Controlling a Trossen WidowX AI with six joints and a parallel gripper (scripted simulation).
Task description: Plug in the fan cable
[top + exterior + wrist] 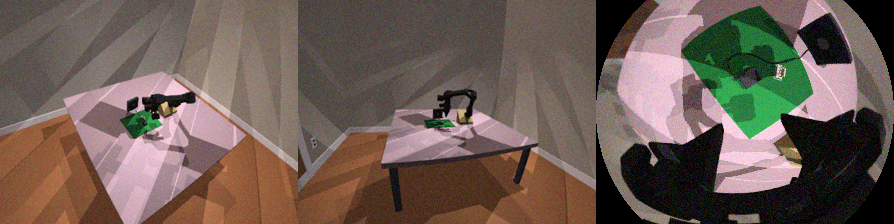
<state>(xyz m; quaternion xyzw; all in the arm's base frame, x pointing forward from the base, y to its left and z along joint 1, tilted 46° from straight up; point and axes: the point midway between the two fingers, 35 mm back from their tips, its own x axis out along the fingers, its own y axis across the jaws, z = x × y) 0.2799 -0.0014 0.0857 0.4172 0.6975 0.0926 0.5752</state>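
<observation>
My gripper tip is 40 mm short of the dark plug, 40 mm to the left of it and 90 mm above it. Round my gripper tip: four-pin header: 10 mm ahead, 110 mm to the right, 110 mm below; green board: 50 mm ahead, 70 mm to the right, 120 mm below; black fan: 20 mm ahead, 250 mm to the right, 50 mm below.
</observation>
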